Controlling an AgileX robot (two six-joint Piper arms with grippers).
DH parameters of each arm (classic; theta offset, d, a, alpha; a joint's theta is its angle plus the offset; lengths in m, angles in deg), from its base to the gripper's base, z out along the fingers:
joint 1: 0 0.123 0 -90
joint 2: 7.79 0 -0.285 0
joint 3: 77.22 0 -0.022 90
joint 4: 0 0.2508 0 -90
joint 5: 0 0 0.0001 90
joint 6: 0 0.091 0 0
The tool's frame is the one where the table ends.
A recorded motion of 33 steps. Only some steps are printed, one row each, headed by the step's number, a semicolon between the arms.
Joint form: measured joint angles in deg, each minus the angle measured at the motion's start. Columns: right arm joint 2, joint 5, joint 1, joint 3, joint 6, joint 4; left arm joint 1, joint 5, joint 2, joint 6, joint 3, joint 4.
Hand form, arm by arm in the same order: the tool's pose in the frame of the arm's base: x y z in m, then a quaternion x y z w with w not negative. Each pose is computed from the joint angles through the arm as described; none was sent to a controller.
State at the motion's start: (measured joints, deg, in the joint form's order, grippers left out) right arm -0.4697 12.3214 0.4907 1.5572 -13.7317 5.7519; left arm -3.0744 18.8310 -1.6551 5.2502 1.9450 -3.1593
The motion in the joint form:
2: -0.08 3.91 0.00 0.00 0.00 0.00; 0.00 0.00 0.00 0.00 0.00 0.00
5: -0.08 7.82 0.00 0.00 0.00 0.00; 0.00 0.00 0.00 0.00 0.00 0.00
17: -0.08 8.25 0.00 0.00 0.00 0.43; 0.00 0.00 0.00 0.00 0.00 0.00
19: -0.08 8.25 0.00 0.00 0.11 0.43; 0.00 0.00 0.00 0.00 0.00 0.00
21: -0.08 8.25 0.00 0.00 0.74 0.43; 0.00 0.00 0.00 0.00 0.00 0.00
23: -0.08 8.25 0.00 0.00 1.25 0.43; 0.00 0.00 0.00 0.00 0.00 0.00
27: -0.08 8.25 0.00 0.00 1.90 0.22; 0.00 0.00 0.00 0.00 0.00 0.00
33: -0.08 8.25 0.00 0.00 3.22 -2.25; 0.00 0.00 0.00 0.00 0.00 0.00
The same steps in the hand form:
2: 0.0548 0.0030 0.1790 -0.06777 0.77510 -0.03139 0.62741; 0.0528 -0.0045 0.1737 0.04216 0.78743 -0.01139 0.61485
5: 0.0533 0.0036 0.1730 -0.07177 0.79570 -0.02734 0.60080; 0.0528 -0.0045 0.1737 0.04216 0.78743 -0.01139 0.61485
17: 0.0531 0.0039 0.1724 -0.07018 0.79800 -0.02375 0.59808; 0.0528 -0.0045 0.1737 0.04216 0.78743 -0.01139 0.61485
19: 0.0531 0.0039 0.1724 -0.06941 0.79807 -0.02318 0.59811; 0.0528 -0.0045 0.1737 0.04216 0.78743 -0.01139 0.61485
21: 0.0531 0.0039 0.1724 -0.06503 0.79844 -0.01989 0.59822; 0.0528 -0.0045 0.1737 0.04216 0.78743 -0.01139 0.61485
23: 0.0531 0.0039 0.1724 -0.06147 0.79872 -0.01722 0.59831; 0.0528 -0.0045 0.1737 0.04216 0.78743 -0.01139 0.61485
27: 0.0531 0.0038 0.1724 -0.05793 0.79903 -0.01537 0.59830; 0.0528 -0.0045 0.1737 0.04216 0.78743 -0.01139 0.61485
33: 0.0531 0.0024 0.1723 -0.06038 0.79924 -0.02657 0.59739; 0.0528 -0.0045 0.1737 0.04216 0.78743 -0.01139 0.61485

